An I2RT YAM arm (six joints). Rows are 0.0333 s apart.
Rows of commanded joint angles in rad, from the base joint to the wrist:
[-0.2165 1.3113 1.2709 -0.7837 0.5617 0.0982]
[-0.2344 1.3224 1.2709 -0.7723 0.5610 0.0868]
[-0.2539 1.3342 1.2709 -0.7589 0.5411 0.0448]
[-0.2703 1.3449 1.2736 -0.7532 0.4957 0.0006]
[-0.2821 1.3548 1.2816 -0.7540 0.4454 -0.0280]
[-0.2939 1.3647 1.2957 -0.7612 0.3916 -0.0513]
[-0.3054 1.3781 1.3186 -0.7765 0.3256 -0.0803]
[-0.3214 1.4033 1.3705 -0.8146 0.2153 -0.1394]
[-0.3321 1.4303 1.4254 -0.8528 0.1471 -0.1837]
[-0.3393 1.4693 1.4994 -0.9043 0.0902 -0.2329]
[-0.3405 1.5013 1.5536 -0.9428 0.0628 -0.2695]
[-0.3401 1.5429 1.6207 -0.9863 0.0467 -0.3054]
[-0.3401 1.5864 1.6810 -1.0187 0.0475 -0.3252]
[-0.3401 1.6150 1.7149 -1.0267 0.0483 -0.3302]
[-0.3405 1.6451 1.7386 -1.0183 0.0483 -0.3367]
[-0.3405 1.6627 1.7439 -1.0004 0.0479 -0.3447]
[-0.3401 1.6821 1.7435 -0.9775 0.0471 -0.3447]
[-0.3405 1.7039 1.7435 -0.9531 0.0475 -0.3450]
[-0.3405 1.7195 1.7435 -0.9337 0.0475 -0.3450]
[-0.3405 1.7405 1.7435 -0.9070 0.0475 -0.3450]
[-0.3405 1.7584 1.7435 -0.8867 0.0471 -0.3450]
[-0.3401 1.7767 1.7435 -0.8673 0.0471 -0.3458]
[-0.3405 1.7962 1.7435 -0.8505 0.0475 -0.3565]
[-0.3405 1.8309 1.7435 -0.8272 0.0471 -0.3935]
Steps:
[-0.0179 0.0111 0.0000 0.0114 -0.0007 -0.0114]
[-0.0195 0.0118 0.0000 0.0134 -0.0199 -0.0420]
[-0.0164 0.0107 0.0027 0.0057 -0.0454 -0.0442]
[-0.0118 0.0099 0.0080 -0.0008 -0.0503 -0.0286]
[-0.0118 0.0099 0.0141 -0.0072 -0.0538 -0.0233]
[-0.0115 0.0134 0.0229 -0.0153 -0.0660 -0.0290]
[-0.0160 0.0252 0.0519 -0.0381 -0.1103 -0.0591]
[-0.0107 0.0270 0.0549 -0.0382 -0.0682 -0.0443]
[-0.0072 0.0390 0.0740 -0.0515 -0.0569 -0.0492]
[-0.0012 0.0320 0.0542 -0.0385 -0.0274 -0.0366]
[0.0004 0.0416 0.0671 -0.0435 -0.0161 -0.0359]
[0.0000 0.0435 0.0603 -0.0324 0.0008 -0.0198]
[0.0000 0.0286 0.0339 -0.0080 0.0008 -0.0050]
[-0.0004 0.0301 0.0237 0.0084 0.0000 -0.0065]
[0.0000 0.0176 0.0053 0.0179 -0.0004 -0.0080]
[0.0004 0.0194 -0.0004 0.0229 -0.0008 0.0000]
[-0.0004 0.0218 0.0000 0.0244 0.0004 -0.0003]
[0.0000 0.0156 0.0000 0.0194 0.0000 0.0000]
[0.0000 0.0210 0.0000 0.0267 0.0000 0.0000]
[0.0000 0.0179 0.0000 0.0203 -0.0004 0.0000]
[0.0004 0.0183 0.0000 0.0194 0.0000 -0.0008]
[-0.0004 0.0195 0.0000 0.0168 0.0004 -0.0107]
[0.0000 0.0347 0.0000 0.0233 -0.0004 -0.0370]

